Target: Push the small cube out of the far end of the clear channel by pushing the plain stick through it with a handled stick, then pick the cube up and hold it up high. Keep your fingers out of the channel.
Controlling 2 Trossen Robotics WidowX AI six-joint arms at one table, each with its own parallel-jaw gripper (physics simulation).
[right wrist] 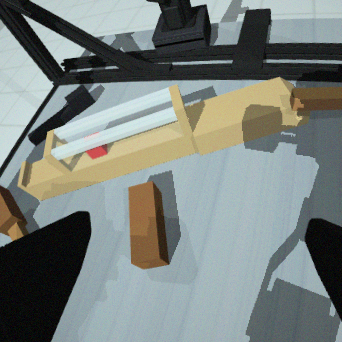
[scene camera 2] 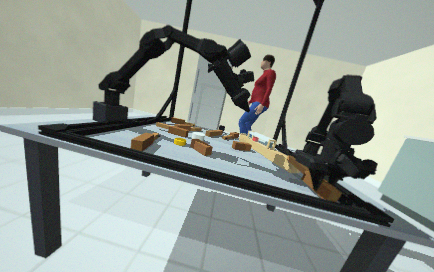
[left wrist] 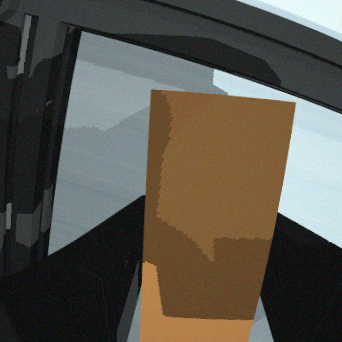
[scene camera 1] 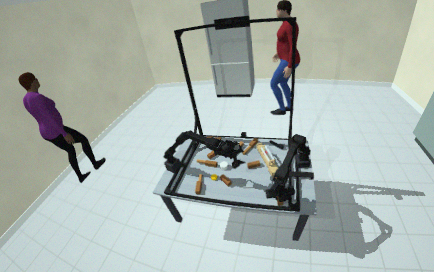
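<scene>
The pale wooden channel (scene camera 1: 273,169) (scene camera 2: 280,159) (right wrist: 117,167) lies along the table with clear upper bars. The small red cube (scene camera 2: 255,138) (right wrist: 96,149) is inside its clear section, near the left end in the right wrist view. My left gripper (scene camera 1: 281,194) (left wrist: 198,208) is shut on the brown handle (scene camera 2: 329,191) (left wrist: 215,165) (right wrist: 320,98) of the handled stick, low by the channel's near end. The handled stick's thin part is mostly hidden, and I cannot make out the plain stick. My right gripper (scene camera 1: 240,163) (scene camera 2: 246,107) (right wrist: 200,226) is open and empty above the table, beside the channel.
A brown block (scene camera 1: 254,164) (scene camera 2: 241,145) (right wrist: 147,225) lies beside the channel. A yellow disc (scene camera 1: 214,177) (scene camera 2: 180,142), a white round piece (scene camera 1: 224,165) (scene camera 2: 198,135) and several brown pieces lie farther left. A black bar (scene camera 1: 276,144) (right wrist: 62,115) lies behind the channel. Black rails edge the table.
</scene>
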